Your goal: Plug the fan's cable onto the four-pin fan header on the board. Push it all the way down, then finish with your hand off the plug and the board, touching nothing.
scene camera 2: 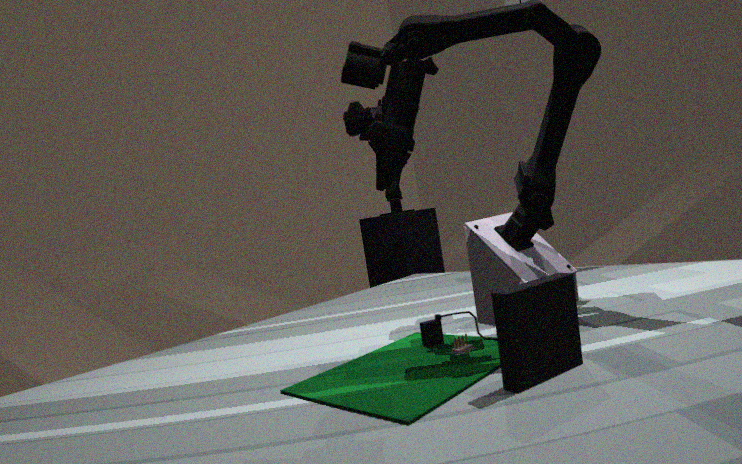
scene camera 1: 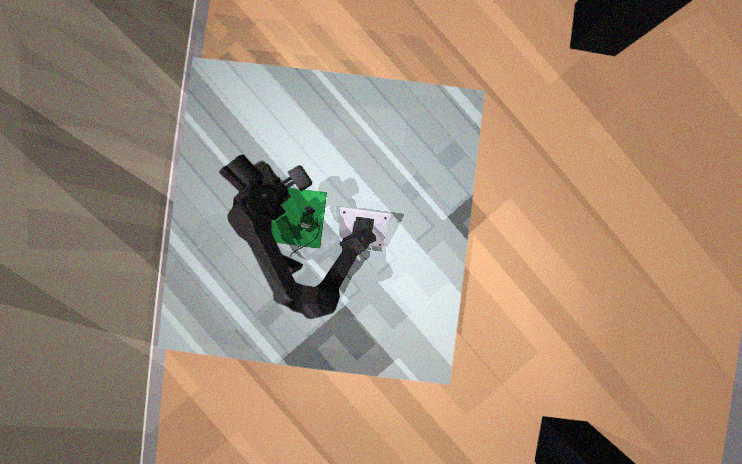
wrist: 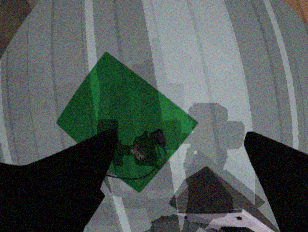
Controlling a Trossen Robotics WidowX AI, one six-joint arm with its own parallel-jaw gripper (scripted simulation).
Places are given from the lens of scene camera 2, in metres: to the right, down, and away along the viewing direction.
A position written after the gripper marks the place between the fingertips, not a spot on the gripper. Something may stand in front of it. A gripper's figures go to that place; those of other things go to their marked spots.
gripper [scene camera 2: 382,189]: 0.02, -0.07, 0.84
black fan [scene camera 2: 537,322]: 0.20, 0.11, 0.60
green board [scene camera 2: 403,381]: 0.04, 0.20, 0.68
